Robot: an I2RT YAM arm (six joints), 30 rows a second.
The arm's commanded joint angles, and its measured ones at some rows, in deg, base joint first. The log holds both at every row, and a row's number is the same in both.
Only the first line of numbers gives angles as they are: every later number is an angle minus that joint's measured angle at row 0.
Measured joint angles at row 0:
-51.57, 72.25, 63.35, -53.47, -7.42, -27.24
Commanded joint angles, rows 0 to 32:
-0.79, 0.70, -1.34, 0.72, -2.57, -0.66
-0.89, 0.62, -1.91, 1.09, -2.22, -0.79
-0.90, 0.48, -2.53, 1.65, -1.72, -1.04
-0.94, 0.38, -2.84, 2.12, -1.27, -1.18
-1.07, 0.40, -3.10, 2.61, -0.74, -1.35
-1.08, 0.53, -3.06, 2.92, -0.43, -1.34
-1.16, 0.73, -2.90, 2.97, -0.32, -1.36
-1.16, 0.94, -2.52, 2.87, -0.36, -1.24
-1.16, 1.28, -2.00, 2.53, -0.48, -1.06
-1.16, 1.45, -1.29, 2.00, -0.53, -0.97
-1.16, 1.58, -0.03, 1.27, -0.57, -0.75
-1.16, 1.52, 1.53, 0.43, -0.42, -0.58
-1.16, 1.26, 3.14, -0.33, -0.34, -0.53
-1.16, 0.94, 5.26, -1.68, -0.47, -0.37
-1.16, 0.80, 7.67, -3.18, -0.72, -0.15
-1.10, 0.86, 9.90, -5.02, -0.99, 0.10
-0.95, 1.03, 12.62, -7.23, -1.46, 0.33
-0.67, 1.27, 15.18, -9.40, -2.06, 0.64
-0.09, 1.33, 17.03, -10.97, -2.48, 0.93
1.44, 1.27, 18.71, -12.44, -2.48, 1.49
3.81, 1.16, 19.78, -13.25, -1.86, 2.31
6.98, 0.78, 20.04, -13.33, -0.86, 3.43
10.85, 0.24, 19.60, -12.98, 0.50, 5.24
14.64, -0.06, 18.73, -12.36, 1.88, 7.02
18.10, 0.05, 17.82, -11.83, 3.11, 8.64
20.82, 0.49, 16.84, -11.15, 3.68, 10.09
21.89, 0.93, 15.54, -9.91, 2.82, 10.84
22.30, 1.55, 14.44, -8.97, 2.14, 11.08
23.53, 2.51, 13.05, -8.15, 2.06, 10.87
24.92, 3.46, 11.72, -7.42, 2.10, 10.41
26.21, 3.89, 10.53, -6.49, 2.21, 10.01
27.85, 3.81, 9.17, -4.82, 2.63, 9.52
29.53, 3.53, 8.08, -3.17, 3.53, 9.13
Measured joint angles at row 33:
26.05, 3.06, 10.45, -6.06, 2.12, 8.43
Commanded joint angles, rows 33 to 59:
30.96, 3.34, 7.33, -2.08, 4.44, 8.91
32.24, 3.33, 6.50, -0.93, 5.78, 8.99
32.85, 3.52, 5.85, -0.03, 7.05, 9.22
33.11, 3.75, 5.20, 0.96, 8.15, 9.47
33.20, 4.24, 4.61, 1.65, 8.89, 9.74
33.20, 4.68, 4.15, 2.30, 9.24, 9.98
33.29, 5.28, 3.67, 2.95, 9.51, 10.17
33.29, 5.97, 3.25, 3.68, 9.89, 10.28
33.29, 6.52, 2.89, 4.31, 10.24, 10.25
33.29, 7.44, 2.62, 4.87, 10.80, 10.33
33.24, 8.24, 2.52, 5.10, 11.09, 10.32
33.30, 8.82, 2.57, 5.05, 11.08, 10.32
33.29, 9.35, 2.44, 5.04, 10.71, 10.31
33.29, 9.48, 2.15, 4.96, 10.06, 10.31
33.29, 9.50, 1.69, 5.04, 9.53, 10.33
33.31, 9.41, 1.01, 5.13, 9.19, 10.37
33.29, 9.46, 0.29, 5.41, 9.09, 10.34
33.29, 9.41, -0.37, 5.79, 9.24, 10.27
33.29, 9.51, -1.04, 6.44, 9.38, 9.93
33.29, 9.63, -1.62, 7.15, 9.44, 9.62
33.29, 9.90, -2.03, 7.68, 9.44, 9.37
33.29, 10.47, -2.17, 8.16, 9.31, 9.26
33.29, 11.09, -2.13, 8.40, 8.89, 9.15
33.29, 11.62, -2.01, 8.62, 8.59, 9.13
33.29, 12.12, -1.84, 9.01, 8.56, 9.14
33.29, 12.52, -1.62, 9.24, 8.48, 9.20
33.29, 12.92, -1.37, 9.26, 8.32, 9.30
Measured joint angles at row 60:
33.20, 11.67, -1.94, 8.00, 9.09, 9.20
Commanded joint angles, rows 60 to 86:
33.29, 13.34, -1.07, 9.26, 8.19, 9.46
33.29, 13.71, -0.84, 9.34, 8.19, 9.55
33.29, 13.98, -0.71, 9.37, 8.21, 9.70
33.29, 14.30, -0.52, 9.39, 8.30, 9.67
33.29, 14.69, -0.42, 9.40, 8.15, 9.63
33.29, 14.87, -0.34, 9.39, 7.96, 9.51
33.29, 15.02, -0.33, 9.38, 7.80, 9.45
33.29, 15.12, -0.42, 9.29, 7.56, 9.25
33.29, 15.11, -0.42, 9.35, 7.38, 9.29
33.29, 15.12, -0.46, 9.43, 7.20, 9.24
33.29, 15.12, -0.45, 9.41, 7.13, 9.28
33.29, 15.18, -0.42, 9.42, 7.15, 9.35
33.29, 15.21, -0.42, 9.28, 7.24, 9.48
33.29, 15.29, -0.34, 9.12, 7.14, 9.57
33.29, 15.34, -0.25, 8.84, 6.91, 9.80
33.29, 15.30, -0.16, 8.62, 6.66, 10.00
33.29, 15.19, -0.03, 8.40, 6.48, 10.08
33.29, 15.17, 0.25, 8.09, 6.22, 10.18
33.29, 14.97, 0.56, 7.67, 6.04, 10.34
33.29, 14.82, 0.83, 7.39, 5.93, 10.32
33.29, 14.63, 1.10, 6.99, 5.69, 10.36
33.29, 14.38, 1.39, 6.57, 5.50, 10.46
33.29, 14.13, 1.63, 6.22, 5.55, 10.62
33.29, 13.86, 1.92, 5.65, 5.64, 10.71
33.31, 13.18, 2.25, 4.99, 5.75, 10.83
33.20, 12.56, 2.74, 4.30, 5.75, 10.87
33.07, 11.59, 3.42, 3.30, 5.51, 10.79
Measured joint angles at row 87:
33.20, 14.47, 1.20, 6.82, 6.38, 10.12
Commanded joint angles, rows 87 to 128:
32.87, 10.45, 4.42, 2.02, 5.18, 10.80
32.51, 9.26, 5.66, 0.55, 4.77, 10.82
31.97, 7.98, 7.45, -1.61, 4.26, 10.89
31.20, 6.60, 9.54, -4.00, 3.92, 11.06
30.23, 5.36, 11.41, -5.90, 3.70, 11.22
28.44, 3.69, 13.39, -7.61, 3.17, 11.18
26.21, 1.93, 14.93, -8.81, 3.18, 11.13
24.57, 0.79, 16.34, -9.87, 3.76, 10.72
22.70, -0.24, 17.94, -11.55, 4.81, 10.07
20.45, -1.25, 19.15, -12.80, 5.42, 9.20
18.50, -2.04, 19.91, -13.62, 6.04, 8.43
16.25, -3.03, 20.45, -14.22, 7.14, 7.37
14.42, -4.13, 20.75, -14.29, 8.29, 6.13
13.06, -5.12, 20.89, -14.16, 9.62, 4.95
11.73, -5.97, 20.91, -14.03, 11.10, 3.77
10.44, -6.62, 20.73, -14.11, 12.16, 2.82
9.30, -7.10, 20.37, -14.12, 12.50, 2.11
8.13, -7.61, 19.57, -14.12, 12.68, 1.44
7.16, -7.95, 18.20, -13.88, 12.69, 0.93
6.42, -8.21, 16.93, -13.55, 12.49, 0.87
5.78, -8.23, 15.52, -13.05, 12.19, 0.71
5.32, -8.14, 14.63, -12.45, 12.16, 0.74
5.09, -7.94, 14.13, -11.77, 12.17, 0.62
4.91, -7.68, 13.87, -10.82, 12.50, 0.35
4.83, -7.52, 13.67, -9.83, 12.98, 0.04
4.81, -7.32, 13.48, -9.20, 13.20, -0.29
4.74, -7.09, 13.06, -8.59, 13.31, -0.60
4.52, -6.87, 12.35, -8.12, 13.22, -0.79
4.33, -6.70, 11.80, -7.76, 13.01, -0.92
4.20, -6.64, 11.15, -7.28, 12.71, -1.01
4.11, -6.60, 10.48, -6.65, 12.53, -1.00
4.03, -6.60, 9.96, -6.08, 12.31, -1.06
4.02, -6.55, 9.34, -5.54, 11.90, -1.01
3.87, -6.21, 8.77, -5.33, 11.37, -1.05
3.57, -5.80, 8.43, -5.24, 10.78, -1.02
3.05, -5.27, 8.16, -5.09, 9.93, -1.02
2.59, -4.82, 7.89, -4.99, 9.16, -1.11
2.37, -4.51, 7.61, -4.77, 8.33, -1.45
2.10, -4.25, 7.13, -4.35, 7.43, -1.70
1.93, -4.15, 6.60, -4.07, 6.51, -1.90
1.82, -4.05, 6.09, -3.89, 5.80, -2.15
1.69, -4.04, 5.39, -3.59, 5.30, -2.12
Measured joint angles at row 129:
2.25, -3.98, 6.21, -5.16, 8.59, -1.14
